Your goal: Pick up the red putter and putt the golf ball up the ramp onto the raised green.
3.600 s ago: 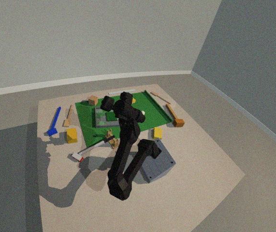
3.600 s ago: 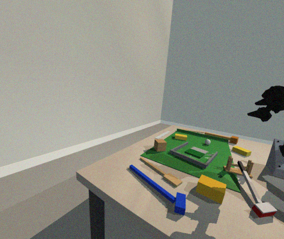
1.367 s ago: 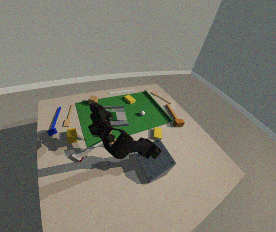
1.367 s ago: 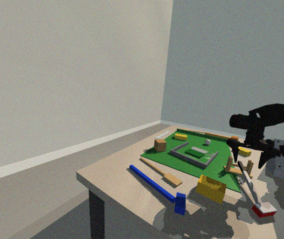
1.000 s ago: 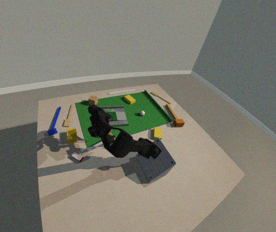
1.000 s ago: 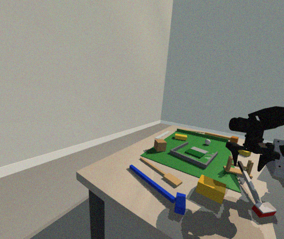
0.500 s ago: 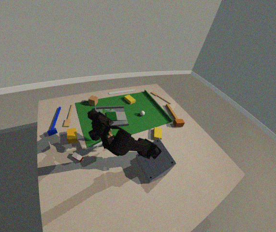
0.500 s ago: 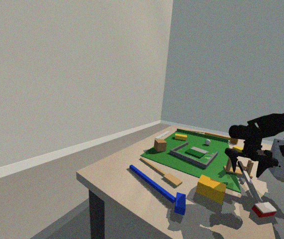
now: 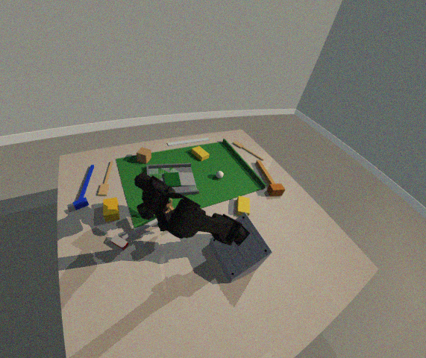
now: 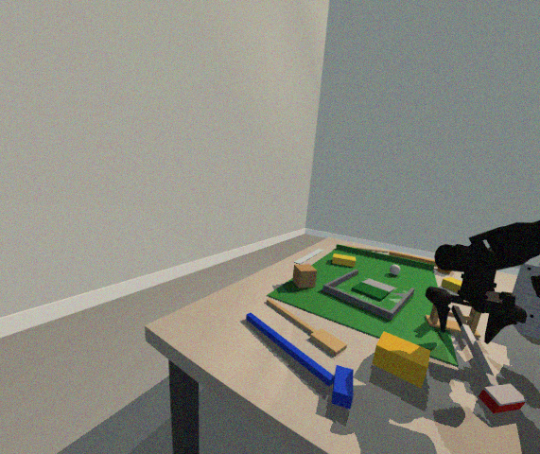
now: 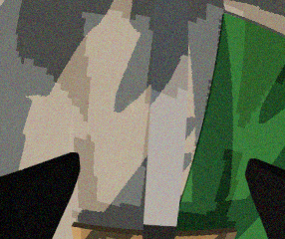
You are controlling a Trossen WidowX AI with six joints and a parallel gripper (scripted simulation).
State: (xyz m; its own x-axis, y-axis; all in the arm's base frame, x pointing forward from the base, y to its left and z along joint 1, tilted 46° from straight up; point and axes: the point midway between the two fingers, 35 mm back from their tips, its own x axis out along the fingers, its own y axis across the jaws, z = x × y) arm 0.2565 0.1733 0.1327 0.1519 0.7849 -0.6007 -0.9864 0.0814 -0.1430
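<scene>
My gripper tip is 8 cm to the left of the wooden rack and 1 cm below it. The rest, counted from my gripper tip: green mat: 31 cm to the right, 22 cm ahead, 2 cm below; then wooden cube: 44 cm ahead, 12 cm to the right, 1 cm above; then blue putter: 35 cm ahead, 22 cm to the left, 1 cm below.
</scene>
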